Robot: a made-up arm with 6 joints.
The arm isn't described. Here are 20 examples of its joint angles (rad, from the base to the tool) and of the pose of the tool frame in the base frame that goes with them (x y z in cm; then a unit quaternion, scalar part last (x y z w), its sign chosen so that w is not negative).
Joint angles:
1: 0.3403 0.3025 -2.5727 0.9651 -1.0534 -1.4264
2: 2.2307 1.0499 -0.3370 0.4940 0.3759 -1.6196
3: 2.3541 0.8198 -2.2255 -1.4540 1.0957 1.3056
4: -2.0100 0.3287 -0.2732 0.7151 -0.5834 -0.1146
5: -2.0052 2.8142 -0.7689 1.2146 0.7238 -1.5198
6: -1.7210 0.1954 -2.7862 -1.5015 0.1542 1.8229
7: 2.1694 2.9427 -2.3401 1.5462 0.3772 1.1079
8: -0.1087 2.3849 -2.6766 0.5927 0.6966 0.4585
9: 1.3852 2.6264 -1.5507 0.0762 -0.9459 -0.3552
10: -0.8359 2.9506 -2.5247 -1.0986 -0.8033 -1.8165
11: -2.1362 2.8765 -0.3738 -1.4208 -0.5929 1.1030
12: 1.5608 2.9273 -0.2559 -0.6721 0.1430 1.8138
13: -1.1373 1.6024 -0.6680 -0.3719 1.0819 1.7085
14: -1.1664 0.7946 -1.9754 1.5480 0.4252 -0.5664
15: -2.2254 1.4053 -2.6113 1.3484 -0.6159 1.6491
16: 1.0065 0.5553 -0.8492 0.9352 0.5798 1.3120
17: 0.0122 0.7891 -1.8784 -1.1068 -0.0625 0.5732
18: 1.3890 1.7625 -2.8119 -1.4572 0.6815 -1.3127
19: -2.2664 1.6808 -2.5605 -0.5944 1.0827 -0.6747
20: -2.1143 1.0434 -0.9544 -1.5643 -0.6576 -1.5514
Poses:
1: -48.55 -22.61 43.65 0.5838 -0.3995 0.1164 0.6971
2: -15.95 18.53 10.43 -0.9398 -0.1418 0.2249 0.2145
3: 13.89 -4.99 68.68 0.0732 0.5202 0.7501 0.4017
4: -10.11 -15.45 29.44 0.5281 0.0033 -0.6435 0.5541
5: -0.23 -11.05 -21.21 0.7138 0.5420 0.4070 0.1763
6: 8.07 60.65 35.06 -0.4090 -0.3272 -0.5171 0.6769
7: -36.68 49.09 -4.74 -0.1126 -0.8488 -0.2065 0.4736
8: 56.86 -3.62 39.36 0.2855 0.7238 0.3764 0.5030
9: 9.85 50.04 -6.94 -0.5274 0.4938 0.3345 0.6051
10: 45.62 -43.64 4.67 -0.6610 0.1550 -0.7310 0.0680
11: 5.25 0.90 -14.90 0.7752 0.4535 0.4204 0.1293
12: 0.54 -9.70 -10.49 0.1969 -0.8220 0.5286 0.0781
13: 9.16 -25.25 5.18 -0.9396 -0.2558 0.1886 0.1271
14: 0.69 5.90 70.53 0.0344 0.2559 -0.0574 0.9644
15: -7.15 -2.70 75.17 -0.2194 -0.2047 0.3210 0.8983
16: 7.16 17.21 42.36 -0.2389 -0.6621 -0.6903 0.1678
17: -1.67 0.38 70.11 -0.0755 0.1679 -0.2481 0.9511
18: 8.44 21.10 71.42 -0.3675 0.1663 -0.6361 0.6577
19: -21.35 -20.06 64.50 -0.5588 -0.4500 0.6611 0.2194
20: -12.10 -28.47 36.71 0.5209 -0.4768 0.5344 0.4645
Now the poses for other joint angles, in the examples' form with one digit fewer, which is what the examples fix.
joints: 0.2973 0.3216 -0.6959 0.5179 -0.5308 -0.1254
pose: 11.7 1.7 45.5 0.125 0.309 0.254 0.908
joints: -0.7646 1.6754 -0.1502 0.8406 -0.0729 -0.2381
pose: 10.3 -10.4 -5.7 0.630 0.771 -0.034 0.088
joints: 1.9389 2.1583 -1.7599 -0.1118 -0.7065 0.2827
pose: -20.7 52.2 24.6 -0.444 0.335 0.738 0.383
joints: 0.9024 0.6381 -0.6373 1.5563 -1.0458 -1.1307
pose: 17.3 11.9 34.6 0.221 0.651 0.131 0.715
